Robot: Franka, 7 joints.
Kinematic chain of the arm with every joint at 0, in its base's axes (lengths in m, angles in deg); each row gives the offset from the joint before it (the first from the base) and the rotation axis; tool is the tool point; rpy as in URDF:
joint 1: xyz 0 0 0.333 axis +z
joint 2: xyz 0 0 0 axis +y
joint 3: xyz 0 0 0.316 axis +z
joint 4: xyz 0.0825 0 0 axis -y
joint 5: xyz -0.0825 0 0.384 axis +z
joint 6: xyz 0 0 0 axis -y
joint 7: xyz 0.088 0 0 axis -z
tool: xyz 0 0 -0.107 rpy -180 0 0
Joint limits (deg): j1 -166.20..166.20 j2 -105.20..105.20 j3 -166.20..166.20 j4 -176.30..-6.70 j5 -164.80..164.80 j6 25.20..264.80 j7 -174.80..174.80
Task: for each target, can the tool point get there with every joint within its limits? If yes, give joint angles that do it. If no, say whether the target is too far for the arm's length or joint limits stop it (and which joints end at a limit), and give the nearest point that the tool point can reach.
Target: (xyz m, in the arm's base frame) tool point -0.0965 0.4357 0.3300
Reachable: yes | joints 9.28 70.34 93.45 -133.87 -15.50 105.51 -32.11
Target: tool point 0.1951 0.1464 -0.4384
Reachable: no: joint limits stop it (at a limit: joint 2) | nearest point 0.1992 0.1495 -0.3597 | short by 0.079 m
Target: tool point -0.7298 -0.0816 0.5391
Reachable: yes | joints -43.98 -59.98 -99.78 -76.38 77.31 122.96 -132.44
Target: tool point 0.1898 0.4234 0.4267
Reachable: yes | joints 47.14 -15.96 25.22 -143.26 70.64 166.10 127.24
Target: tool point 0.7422 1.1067 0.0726
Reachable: no: too far | nearest point 0.4690 0.6993 0.1685 | short by 0.500 m
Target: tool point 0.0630 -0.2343 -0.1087
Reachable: yes | joints -112.83 67.41 21.87 -134.39 103.21 158.28 -11.15
